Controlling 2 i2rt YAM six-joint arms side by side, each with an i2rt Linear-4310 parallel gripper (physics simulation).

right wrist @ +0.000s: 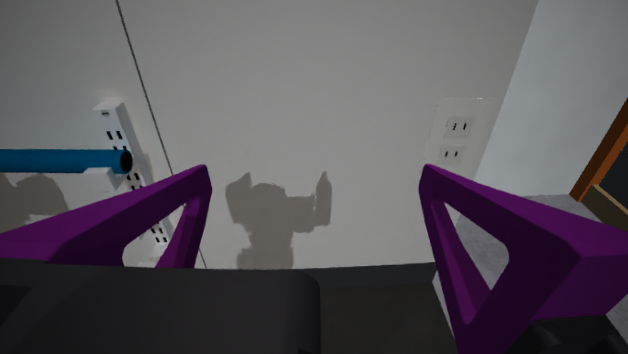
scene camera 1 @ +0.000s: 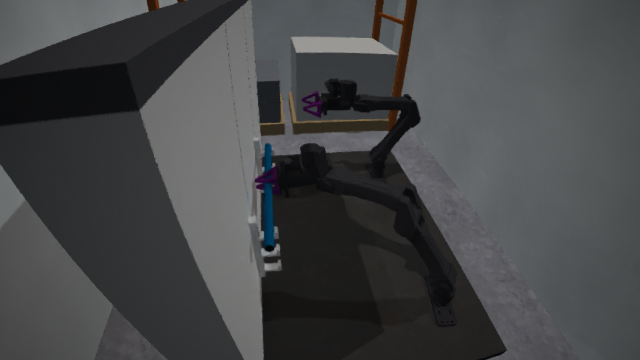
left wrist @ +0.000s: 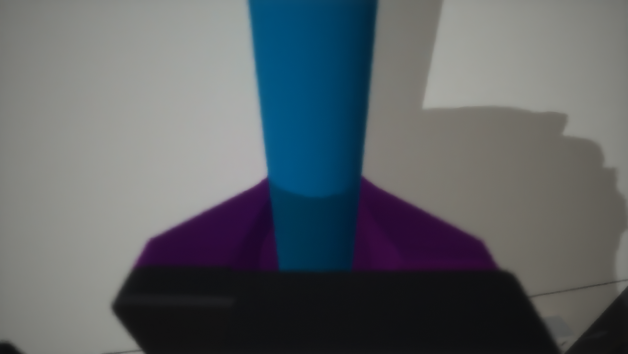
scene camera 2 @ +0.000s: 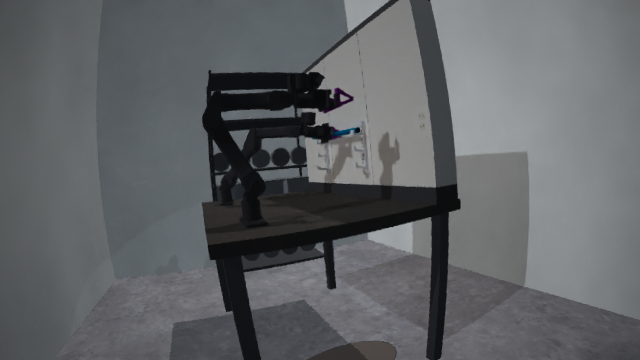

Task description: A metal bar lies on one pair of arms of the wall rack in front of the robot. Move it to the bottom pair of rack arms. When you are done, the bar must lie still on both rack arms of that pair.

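A blue metal bar (scene camera 1: 269,215) (scene camera 2: 348,132) (left wrist: 315,100) (right wrist: 60,160) lies roughly level at the top pair of arms of the white wall rack (scene camera 1: 255,245) (scene camera 2: 365,155) (right wrist: 110,122). In the right wrist view its open end is just above a rack arm (right wrist: 99,176); contact is hard to tell. Lower rack arms show below it in scene camera 2. My left gripper (scene camera 1: 257,183) (left wrist: 315,176) is shut on the bar between the two uprights, with a purple finger on each side. My right gripper (scene camera 1: 304,104) (right wrist: 315,176) is open and empty, higher up and away from the bar.
The white wall panel (scene camera 1: 200,175) (scene camera 2: 395,100) (right wrist: 320,100) stands close behind the rack. The dark table top (scene camera 1: 320,285) (scene camera 2: 300,215) is below the arms. An outlet plate (right wrist: 457,140) is on the panel. A large pale box (scene camera 1: 345,80) stands beyond the table.
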